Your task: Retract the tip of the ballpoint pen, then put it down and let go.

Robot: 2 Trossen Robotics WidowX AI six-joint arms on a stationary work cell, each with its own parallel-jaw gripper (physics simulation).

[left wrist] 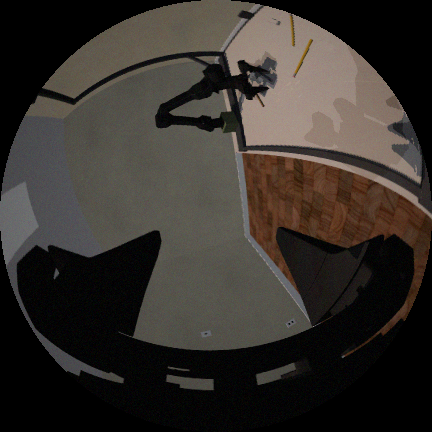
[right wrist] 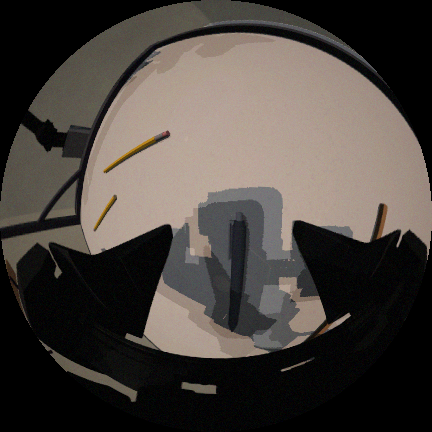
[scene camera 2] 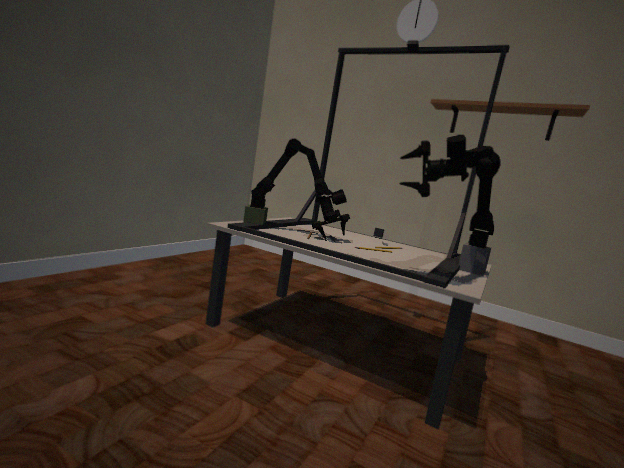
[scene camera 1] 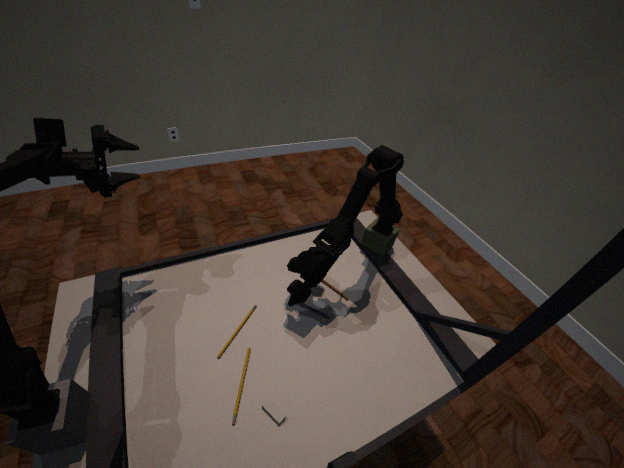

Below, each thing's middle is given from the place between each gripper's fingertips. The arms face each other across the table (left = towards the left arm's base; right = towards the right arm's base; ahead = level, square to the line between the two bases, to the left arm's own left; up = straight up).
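My right hand is 1 cm above the ballpoint pen [right wrist: 236,240], 5 cm past it and 2 cm to the left of it. Counted from my left hand, the pen is 370 mm below, 450 mm behind and 280 mm to the right. Going by its middle, the pen is nearer to my right hand than to my left hand.
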